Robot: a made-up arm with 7 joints. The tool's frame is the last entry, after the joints. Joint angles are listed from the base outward. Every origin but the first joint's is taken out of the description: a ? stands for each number. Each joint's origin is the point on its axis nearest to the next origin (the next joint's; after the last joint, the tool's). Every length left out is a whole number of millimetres.
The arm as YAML. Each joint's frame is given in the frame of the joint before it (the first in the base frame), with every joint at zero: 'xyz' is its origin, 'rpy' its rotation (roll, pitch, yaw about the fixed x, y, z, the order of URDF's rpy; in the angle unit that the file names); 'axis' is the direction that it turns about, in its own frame. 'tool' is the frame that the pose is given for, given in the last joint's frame.
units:
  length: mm
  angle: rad
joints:
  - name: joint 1
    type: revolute
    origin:
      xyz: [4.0, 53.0, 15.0]
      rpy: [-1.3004, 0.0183, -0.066]
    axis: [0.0, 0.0, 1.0]
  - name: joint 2
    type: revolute
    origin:
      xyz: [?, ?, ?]
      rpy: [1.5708, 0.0, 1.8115]
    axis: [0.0, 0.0, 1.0]
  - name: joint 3
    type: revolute
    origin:
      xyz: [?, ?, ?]
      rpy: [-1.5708, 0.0, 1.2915]
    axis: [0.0, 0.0, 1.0]
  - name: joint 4
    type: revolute
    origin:
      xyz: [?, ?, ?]
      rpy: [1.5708, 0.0, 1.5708]
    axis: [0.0, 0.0, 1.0]
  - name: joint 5
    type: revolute
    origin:
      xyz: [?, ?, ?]
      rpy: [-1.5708, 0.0, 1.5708]
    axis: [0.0, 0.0, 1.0]
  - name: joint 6
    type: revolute
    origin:
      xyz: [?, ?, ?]
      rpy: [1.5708, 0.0, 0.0]
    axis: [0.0, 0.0, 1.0]
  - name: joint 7
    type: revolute
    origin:
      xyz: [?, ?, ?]
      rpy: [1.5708, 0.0, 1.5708]
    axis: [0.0, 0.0, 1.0]
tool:
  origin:
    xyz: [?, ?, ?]
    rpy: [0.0, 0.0, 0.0]
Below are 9 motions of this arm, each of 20 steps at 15 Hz.
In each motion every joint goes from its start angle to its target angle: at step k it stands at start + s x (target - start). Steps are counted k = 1, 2, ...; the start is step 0. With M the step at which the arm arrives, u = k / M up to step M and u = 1 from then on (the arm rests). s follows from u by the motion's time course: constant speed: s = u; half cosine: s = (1 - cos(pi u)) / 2; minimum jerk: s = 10 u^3 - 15 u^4 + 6 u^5.
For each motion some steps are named. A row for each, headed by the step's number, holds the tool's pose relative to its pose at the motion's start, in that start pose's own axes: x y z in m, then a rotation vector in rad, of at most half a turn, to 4 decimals.
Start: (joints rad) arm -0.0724 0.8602 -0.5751 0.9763 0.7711 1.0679 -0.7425
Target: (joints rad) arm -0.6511 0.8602 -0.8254 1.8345 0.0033 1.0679 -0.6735
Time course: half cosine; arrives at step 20
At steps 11, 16, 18, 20:
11: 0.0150 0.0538 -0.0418 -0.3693 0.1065 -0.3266
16: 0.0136 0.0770 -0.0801 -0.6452 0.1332 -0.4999
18: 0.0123 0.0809 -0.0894 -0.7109 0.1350 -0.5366
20: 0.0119 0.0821 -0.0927 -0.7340 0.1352 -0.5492

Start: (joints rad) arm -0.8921 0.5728 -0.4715 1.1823 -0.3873 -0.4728 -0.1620
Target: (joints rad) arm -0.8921 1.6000 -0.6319 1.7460 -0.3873 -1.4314 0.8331
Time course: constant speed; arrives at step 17
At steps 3, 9, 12, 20:
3: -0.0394 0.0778 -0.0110 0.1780 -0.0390 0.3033
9: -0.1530 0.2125 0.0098 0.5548 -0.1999 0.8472
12: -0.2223 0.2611 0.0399 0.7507 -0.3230 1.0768
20: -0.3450 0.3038 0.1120 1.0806 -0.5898 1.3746

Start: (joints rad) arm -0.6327 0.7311 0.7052 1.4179 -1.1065 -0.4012 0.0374
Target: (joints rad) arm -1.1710 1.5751 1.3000 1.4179 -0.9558 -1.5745 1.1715
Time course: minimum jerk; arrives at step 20
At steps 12, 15, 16, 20:
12: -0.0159 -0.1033 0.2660 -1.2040 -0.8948 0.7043
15: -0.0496 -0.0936 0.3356 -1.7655 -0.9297 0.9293
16: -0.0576 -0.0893 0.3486 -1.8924 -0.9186 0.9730
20: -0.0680 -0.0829 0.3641 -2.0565 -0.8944 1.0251

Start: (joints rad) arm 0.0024 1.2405 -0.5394 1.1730 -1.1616 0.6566 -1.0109
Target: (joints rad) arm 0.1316 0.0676 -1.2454 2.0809 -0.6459 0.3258 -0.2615
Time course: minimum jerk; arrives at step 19
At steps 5, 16, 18, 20:
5: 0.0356 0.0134 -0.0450 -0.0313 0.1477 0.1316
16: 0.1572 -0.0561 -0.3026 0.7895 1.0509 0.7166
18: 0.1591 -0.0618 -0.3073 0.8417 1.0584 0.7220
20: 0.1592 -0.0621 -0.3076 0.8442 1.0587 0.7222

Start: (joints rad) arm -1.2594 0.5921 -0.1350 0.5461 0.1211 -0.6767 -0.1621
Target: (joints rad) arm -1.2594 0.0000 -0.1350 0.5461 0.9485 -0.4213 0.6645
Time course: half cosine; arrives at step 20
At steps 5, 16, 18, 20:
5: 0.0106 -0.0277 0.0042 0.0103 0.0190 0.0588
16: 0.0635 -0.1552 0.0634 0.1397 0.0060 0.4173
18: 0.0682 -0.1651 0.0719 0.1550 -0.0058 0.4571
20: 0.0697 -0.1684 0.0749 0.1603 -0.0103 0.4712

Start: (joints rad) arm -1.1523 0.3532 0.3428 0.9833 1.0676 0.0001 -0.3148
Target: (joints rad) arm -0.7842 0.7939 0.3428 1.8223 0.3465 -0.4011 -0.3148
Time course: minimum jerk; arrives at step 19
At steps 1, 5, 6, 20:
1: 0.0000 -0.0002 -0.0004 -0.0007 0.0004 -0.0009
5: -0.0013 -0.0191 -0.0387 -0.0668 0.0422 -0.0760
6: -0.0043 -0.0296 -0.0607 -0.1081 0.0689 -0.1131
20: -0.1642 -0.1165 -0.2884 -0.6665 0.5419 -0.1577

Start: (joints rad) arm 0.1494 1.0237 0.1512 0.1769 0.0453 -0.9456 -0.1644
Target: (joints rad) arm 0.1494 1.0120 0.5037 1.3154 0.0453 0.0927 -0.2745
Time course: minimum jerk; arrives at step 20
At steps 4, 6, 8, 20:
4: -0.0136 0.0023 -0.0124 -0.0110 0.1270 0.0078
6: -0.0413 0.0056 -0.0324 -0.0379 0.3563 0.0257
8: -0.0873 0.0077 -0.0544 -0.0946 0.6896 0.0602
20: -0.3025 -0.0414 -0.0271 -0.6394 2.0706 0.2893

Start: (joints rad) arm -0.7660 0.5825 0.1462 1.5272 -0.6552 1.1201 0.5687
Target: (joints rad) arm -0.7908 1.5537 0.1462 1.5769 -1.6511 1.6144 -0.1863
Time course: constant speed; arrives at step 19
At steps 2, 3, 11, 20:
2: -0.0096 0.0375 0.0113 -0.1017 0.0331 -0.1436
3: -0.0152 0.0565 0.0157 -0.1516 0.0423 -0.2185
11: -0.0739 0.2080 0.0189 -0.4867 -0.0588 -0.8685
20: -0.1510 0.3447 -0.0384 -0.5908 -0.4371 -1.5339

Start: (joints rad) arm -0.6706 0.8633 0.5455 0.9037 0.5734 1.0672 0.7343
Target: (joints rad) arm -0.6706 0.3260 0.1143 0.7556 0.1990 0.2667 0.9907
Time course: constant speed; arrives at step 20
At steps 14, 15, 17, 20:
14: -0.1870 -0.0671 0.0074 -0.4305 -0.5671 -0.3306
15: -0.2018 -0.0684 0.0056 -0.4704 -0.5937 -0.3623
17: -0.2314 -0.0696 0.0012 -0.5532 -0.6399 -0.4285
20: -0.2757 -0.0673 -0.0078 -0.6831 -0.6905 -0.5344

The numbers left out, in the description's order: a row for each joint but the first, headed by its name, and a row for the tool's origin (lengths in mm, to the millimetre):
joint 2: -4.0 20.0 0.0
joint 3: 185.0 -48.0 0.0
joint 4: 3.0 -23.0 0.0
joint 5: -218.0 -16.0 0.0
joint 6: 1.0 0.0 0.0
joint 7: 0.0 41.0 0.0
tool: 0.0 0.0 0.0

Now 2 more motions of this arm.
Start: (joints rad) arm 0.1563 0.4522 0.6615 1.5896 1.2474 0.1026 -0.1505
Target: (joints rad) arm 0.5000 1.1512 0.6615 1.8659 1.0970 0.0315 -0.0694
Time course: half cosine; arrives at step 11
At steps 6, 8, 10, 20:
6: -0.0405 0.0589 -0.1775 -0.1109 0.3719 0.1431
8: -0.0840 0.0840 -0.2449 -0.1492 0.5326 0.2268
10: -0.1159 0.0985 -0.2793 -0.1679 0.6251 0.2827
20: -0.1205 0.1004 -0.2835 -0.1702 0.6372 0.2905

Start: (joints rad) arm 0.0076 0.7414 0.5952 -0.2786 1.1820 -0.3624 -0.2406
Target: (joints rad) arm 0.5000 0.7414 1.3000 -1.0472 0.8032 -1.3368 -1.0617
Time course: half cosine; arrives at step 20
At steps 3, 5, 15, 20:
3: -0.0078 0.0079 -0.0021 0.0219 -0.0379 -0.0183
5: -0.0214 0.0215 -0.0044 0.0701 -0.1014 -0.0515
15: -0.1247 0.1168 0.0323 0.8559 -0.5006 -0.4423
20: -0.1437 0.1293 0.0501 1.0934 -0.5516 -0.5467

